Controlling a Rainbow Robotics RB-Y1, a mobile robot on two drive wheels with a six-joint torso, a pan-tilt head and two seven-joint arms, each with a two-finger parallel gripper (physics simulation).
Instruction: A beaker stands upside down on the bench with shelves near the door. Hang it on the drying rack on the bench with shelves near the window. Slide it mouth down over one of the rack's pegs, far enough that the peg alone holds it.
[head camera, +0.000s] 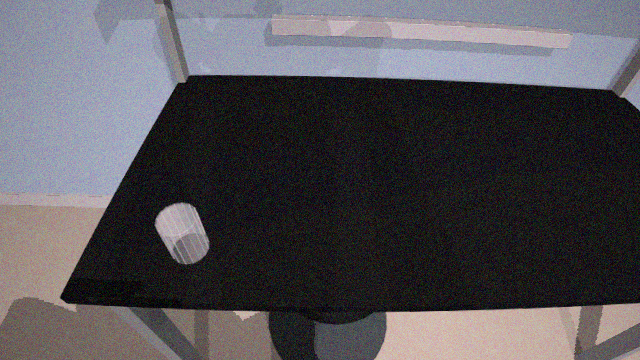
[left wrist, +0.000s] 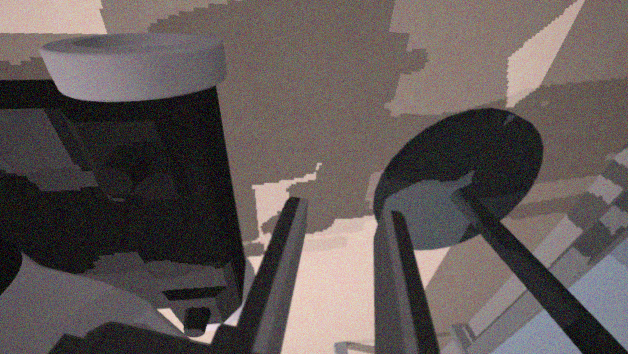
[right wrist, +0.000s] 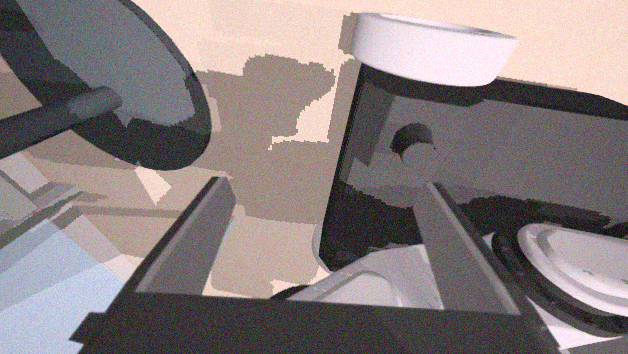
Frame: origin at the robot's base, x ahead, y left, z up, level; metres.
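Seen in the pictures: left gripper, between the fingertips: (left wrist: 342, 219); right gripper, between the fingertips: (right wrist: 322, 191).
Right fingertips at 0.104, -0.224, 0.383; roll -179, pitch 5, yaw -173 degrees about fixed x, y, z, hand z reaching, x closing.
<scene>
A point is followed by its place in that frame, as x, y, z.
A clear ribbed beaker (head camera: 182, 233) {0.458, 0.220, 0.853} stands on the black bench top (head camera: 380, 190) {0.640, -0.140, 0.763}, near its left end and front edge in the head view. My left gripper (left wrist: 342, 219) {0.194, 0.257, 0.396} is partly open, with no thing between its fingers; floor shows between them in the left wrist view. My right gripper (right wrist: 322, 191) {0.104, -0.224, 0.384} is wide open and empty; floor and parts of my own body show beyond its fingers. Neither gripper shows in the head view, and the beaker shows in neither wrist view. The drying rack does not show in these views.
A stool's round dark base (head camera: 350, 336) {0.564, -0.139, 0.031} (left wrist: 505, 150) {0.711, 0.079, 0.031} (right wrist: 165, 85) {0.487, -0.109, 0.031} stands on the floor below the bench's front edge. Bench uprights (head camera: 173, 42) {1.090, 0.423, 0.895} rise at the back corners. A pale horizontal bar (head camera: 425, 33) {1.099, -0.309, 0.932} runs along the wall behind. My wheeled base (left wrist: 195, 150) {0.066, 0.177, 0.187} (right wrist: 540, 150) {-0.189, -0.172, 0.170} shows beside the grippers.
</scene>
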